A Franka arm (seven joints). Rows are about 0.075 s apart.
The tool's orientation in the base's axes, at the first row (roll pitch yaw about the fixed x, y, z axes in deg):
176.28, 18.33, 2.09
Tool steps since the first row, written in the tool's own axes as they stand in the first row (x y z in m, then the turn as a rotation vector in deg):
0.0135, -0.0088, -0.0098, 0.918, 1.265, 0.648
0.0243, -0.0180, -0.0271, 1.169, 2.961, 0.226
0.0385, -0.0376, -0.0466, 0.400, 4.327, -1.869
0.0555, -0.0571, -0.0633, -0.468, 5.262, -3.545
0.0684, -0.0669, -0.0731, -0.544, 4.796, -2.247
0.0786, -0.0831, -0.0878, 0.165, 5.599, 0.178
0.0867, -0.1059, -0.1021, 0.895, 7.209, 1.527
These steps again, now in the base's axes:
0.0154, 0.0100, 0.0045, 0.741, -1.278, -0.825
0.0305, 0.0208, 0.0169, 1.207, -2.927, -0.399
0.0489, 0.0424, 0.0297, 1.207, -4.155, 1.911
0.0691, 0.0636, 0.0390, 0.958, -4.989, 3.829
0.0838, 0.0746, 0.0436, 0.456, -4.627, 2.595
0.0972, 0.0922, 0.0533, 0.419, -5.587, 0.124
0.1080, 0.1163, 0.0629, 0.783, -7.269, -1.284

